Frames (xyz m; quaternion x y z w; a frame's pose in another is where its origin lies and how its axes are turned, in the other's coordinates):
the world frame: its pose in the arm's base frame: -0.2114 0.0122 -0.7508 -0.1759 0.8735 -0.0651 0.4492
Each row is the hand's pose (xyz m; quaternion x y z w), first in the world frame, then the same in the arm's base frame.
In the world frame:
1: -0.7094 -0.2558 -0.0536 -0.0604 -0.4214 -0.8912 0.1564
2: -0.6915 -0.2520 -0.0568 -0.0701 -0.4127 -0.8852 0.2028
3: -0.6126 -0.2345 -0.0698 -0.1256 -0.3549 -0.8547 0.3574
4: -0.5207 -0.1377 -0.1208 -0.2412 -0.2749 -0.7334 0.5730
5: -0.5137 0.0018 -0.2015 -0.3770 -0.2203 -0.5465 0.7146
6: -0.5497 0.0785 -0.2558 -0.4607 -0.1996 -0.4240 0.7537
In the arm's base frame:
1: 0.1882 0.0315 -0.1093 -0.8606 -0.2055 -0.2836 0.3697
2: 0.1751 0.0284 -0.1221 -0.8673 -0.1594 -0.2770 0.3817
3: 0.1180 0.0152 -0.1793 -0.8890 0.0106 -0.2351 0.3928
4: 0.0036 0.0693 -0.2456 -0.8677 0.2637 -0.1077 0.4074
5: -0.1000 0.1929 -0.2414 -0.7868 0.4537 0.0761 0.4116
6: -0.1437 0.2749 -0.2029 -0.7229 0.5241 0.1980 0.4043

